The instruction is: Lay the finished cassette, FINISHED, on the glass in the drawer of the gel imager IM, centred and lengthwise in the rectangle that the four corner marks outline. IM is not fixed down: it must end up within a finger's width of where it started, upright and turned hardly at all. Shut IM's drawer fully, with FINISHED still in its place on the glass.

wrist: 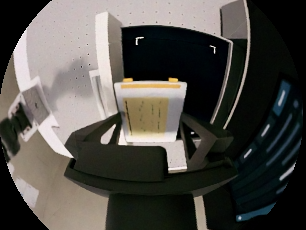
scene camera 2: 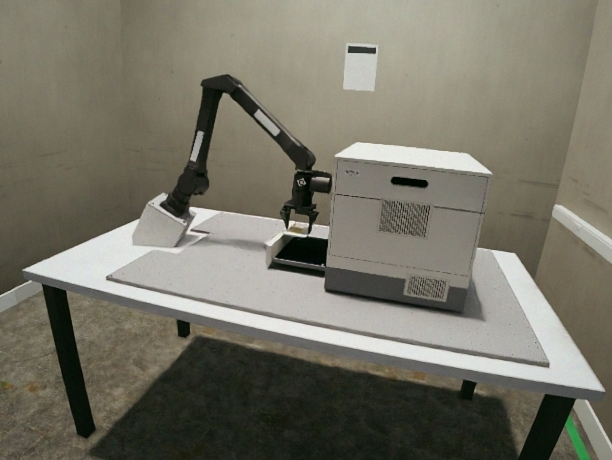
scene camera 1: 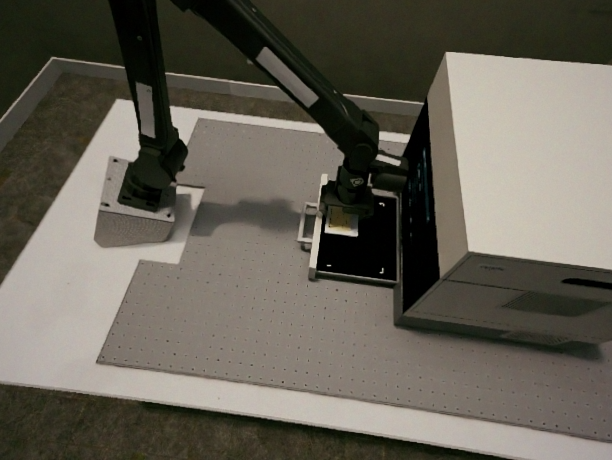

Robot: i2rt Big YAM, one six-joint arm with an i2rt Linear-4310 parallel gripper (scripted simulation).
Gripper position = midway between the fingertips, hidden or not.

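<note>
My gripper (scene camera 1: 342, 217) is visible to me in the wrist view too (wrist: 150, 115), and in scene camera 2 as well (scene camera 2: 298, 231). I also see a cassette (scene camera 1: 338, 223), which appears again in the wrist view (wrist: 150, 110). Then there is a gel imager (scene camera 1: 498, 228), and the wrist view shows the imager too (wrist: 258, 121).
</note>
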